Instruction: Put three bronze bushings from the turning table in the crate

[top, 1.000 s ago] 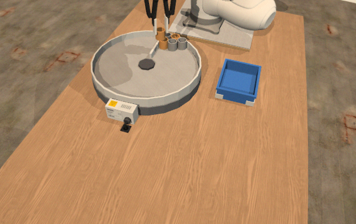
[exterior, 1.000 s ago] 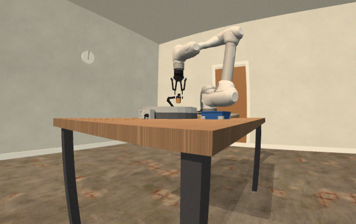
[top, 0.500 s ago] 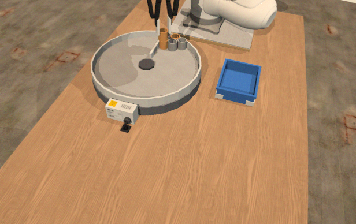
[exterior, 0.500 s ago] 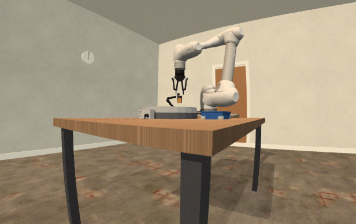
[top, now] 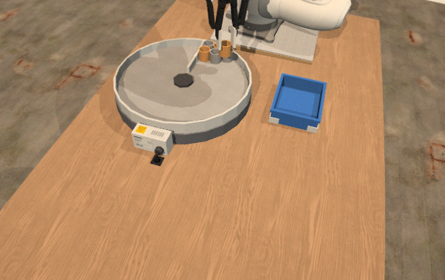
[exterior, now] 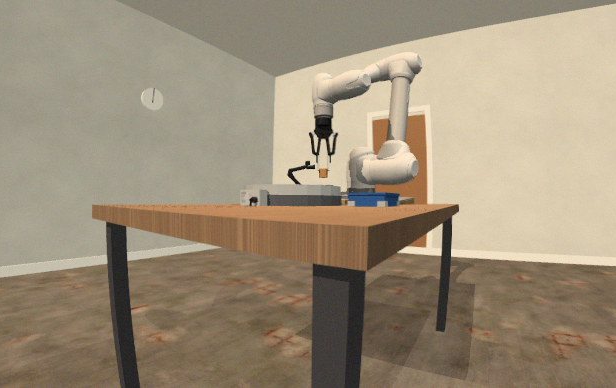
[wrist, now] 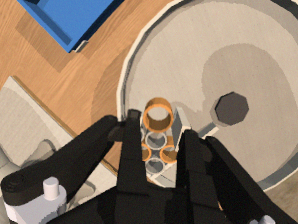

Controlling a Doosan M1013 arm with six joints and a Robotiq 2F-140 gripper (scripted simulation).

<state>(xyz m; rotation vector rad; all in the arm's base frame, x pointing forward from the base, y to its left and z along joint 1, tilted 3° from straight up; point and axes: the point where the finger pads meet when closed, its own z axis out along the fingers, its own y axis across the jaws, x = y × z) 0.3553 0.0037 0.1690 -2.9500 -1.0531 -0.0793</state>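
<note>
Right now my hand is 25 cm to the right of the crate, 16 cm above it and 1 cm short of it. Round my hand: round grey turning table (13 cm below, 10 cm to the right, 9 cm ahead).
</note>
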